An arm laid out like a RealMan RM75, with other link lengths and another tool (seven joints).
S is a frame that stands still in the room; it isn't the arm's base.
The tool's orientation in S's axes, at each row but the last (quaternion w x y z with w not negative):
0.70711 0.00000 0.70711 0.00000
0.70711 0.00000 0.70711 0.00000
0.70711 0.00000 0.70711 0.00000
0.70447 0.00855 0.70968 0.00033
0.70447 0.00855 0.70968 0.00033
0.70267 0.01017 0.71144 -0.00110
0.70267 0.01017 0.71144 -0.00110
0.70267 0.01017 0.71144 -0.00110
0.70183 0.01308 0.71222 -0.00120
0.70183 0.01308 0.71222 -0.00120
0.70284 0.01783 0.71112 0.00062
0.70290 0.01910 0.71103 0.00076
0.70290 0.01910 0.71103 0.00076
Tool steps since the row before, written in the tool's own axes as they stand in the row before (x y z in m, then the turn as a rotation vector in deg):
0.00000 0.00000 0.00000 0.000 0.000 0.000
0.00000 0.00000 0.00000 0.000 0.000 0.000
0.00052 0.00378 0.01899 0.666 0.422 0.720
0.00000 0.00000 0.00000 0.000 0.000 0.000
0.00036 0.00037 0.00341 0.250 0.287 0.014
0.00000 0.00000 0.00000 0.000 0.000 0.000
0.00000 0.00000 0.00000 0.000 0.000 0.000
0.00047 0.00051 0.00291 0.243 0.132 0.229
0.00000 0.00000 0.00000 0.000 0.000 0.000
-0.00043 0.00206 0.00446 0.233 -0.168 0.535
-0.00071 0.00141 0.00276 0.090 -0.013 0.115
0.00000 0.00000 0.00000 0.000 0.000 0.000
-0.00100 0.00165 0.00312 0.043 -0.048 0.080
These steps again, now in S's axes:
0.00000 0.00000 0.00000 0.000 0.000 0.000
0.00000 0.00000 0.00000 0.000 0.000 0.000
0.01899 0.00378 -0.00052 0.720 0.422 -0.666
0.00000 0.00000 0.00000 0.000 0.000 0.000
0.00341 0.00034 -0.00038 0.016 0.290 -0.246
0.00000 0.00000 0.00000 0.000 0.000 0.000
0.00000 0.00000 0.00000 0.000 0.000 0.000
0.00291 0.00047 -0.00050 0.228 0.131 -0.244
0.00000 0.00000 0.00000 0.000 0.000 0.000
0.00451 0.00196 0.00040 0.528 -0.175 -0.244
0.00280 0.00132 0.00071 0.114 -0.013 -0.092
0.00000 0.00000 0.00000 0.000 0.000 0.000
0.00317 0.00154 0.00101 0.078 -0.049 -0.045

